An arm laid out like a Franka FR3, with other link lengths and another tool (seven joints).
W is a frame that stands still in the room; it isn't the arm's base.
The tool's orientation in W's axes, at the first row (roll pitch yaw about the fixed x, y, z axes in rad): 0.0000 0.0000 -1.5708
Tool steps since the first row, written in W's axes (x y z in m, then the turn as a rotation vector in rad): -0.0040 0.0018 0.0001 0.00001 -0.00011 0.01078; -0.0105 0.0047 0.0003 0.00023 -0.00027 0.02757; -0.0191 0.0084 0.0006 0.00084 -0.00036 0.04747; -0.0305 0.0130 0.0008 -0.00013 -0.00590 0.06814; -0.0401 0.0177 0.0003 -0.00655 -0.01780 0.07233; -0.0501 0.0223 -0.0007 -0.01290 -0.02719 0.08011; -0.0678 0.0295 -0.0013 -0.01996 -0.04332 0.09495; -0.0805 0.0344 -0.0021 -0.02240 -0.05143 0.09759; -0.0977 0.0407 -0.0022 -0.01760 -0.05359 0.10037; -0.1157 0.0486 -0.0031 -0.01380 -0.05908 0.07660
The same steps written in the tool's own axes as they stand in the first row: -0.0018 -0.0040 0.0001 0.00011 0.00001 0.01078; -0.0047 -0.0105 0.0003 0.00027 0.00023 0.02757; -0.0084 -0.0191 0.0006 0.00036 0.00084 0.04747; -0.0130 -0.0305 0.0008 0.00590 -0.00013 0.06814; -0.0177 -0.0401 0.0003 0.01780 -0.00655 0.07233; -0.0223 -0.0501 -0.0007 0.02719 -0.01290 0.08011; -0.0295 -0.0678 -0.0013 0.04332 -0.01996 0.09495; -0.0344 -0.0805 -0.0021 0.05143 -0.02240 0.09759; -0.0407 -0.0977 -0.0022 0.05359 -0.01760 0.10037; -0.0486 -0.1157 -0.0031 0.05908 -0.01380 0.07660
